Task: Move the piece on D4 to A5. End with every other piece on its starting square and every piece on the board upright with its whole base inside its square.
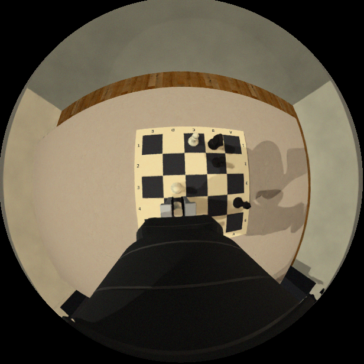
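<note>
My gripper [177,203] is shut on a pale piece [178,209] over D4, low at the board; the fingers and the arm hide most of that piece and its base. The chessboard [139,176] lies below, with row 1 at the top and column A at the right. The dark square A5 [235,223] shows at the lower right with no piece on it. A white piece [176,188] stands on D3, close above the fingers. A black piece [242,203] stands on A4, next to A5.
A white piece [194,140] stands on C1 and a black piece [216,142] on B1. A dark shape [218,161] on B2 looks like a black piece, hard to tell from the square. Shadows fall to the right. The arm hides the lower left of the board.
</note>
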